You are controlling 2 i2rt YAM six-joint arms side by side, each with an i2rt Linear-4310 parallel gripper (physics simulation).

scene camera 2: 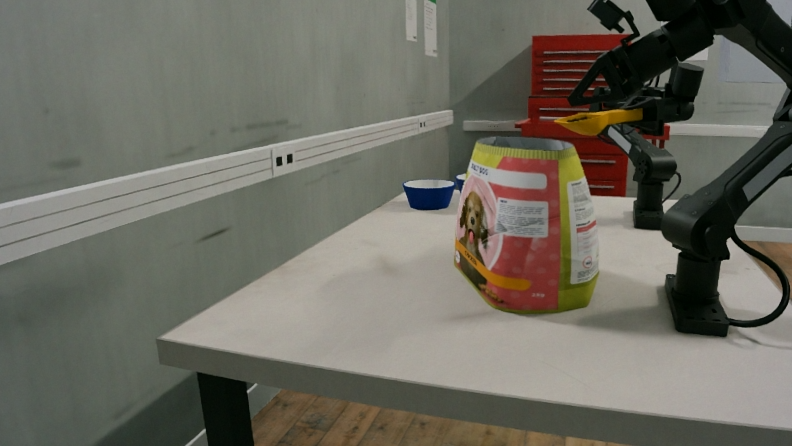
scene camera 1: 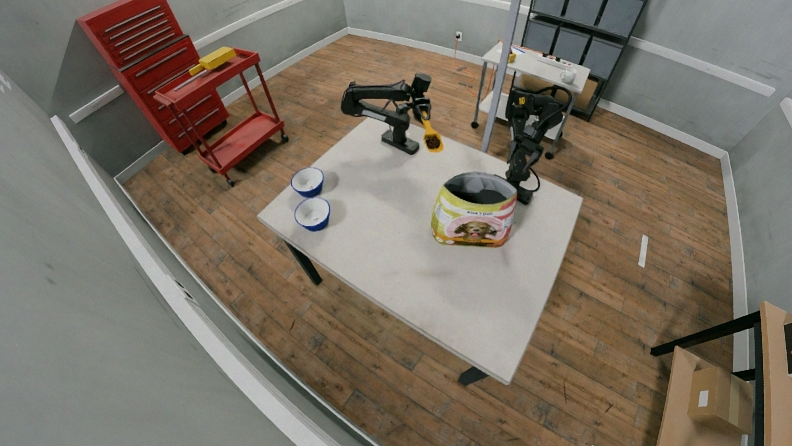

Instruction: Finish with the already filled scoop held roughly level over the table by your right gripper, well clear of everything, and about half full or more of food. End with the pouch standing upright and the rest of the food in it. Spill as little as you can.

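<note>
The food pouch [scene camera 1: 474,224] [scene camera 2: 523,238] stands upright on the table [scene camera 1: 387,260] [scene camera 2: 332,321], its mouth open at the top. Its inside is dark, and the food level in it cannot be made out. My right gripper [scene camera 1: 425,115] [scene camera 2: 644,114] is shut on the handle of the yellow scoop [scene camera 1: 432,140] [scene camera 2: 595,121]. The scoop is held roughly level above the table, apart from the pouch, with brown food in its bowl. My left gripper [scene camera 2: 575,100] is open and raised above the pouch's height, apart from the pouch. Its fingers are hard to make out in scene camera 1.
Two blue-and-white bowls [scene camera 1: 307,182] [scene camera 1: 312,214] stand at the table's left end in scene camera 1. One bowl [scene camera 2: 428,195] shows behind the pouch in scene camera 2, with part of the other beside it. A grey post [scene camera 1: 500,77] rises behind the table between the arms.
</note>
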